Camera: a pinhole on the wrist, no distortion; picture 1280 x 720 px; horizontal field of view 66.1 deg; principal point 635.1 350.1 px. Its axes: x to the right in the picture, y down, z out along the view. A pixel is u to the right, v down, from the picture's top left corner.
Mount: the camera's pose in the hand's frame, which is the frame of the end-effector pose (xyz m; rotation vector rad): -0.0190 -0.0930 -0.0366 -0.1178 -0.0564 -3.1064
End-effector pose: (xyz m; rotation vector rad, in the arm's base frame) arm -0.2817 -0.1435 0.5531 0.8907 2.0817 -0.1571
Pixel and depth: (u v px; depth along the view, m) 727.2 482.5 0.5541
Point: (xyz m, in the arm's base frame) -0.0236 -0.4788 0.2121
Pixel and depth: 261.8 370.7 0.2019
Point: -0.2618 -0.2332 0.3807
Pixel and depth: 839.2 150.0 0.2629
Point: -0.1306 -0.2887 0.4437
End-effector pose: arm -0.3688 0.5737 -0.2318 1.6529 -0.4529 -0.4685
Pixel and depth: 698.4 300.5 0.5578
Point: -0.6631 0.1547 -0.3388
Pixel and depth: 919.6 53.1 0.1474
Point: -0.4721 0.5146 -0.2869
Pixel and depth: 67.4 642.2 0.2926
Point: -0.3519 0.2962 -0.4316
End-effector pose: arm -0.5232 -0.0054 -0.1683 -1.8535 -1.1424 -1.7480
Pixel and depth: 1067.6 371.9 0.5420
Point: -0.2255 0.3620 -0.4906
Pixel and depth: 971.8 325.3 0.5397
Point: -0.2146 0.3563 -0.4324
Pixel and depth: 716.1 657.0 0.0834
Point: -0.5757 0.0948 -0.2259
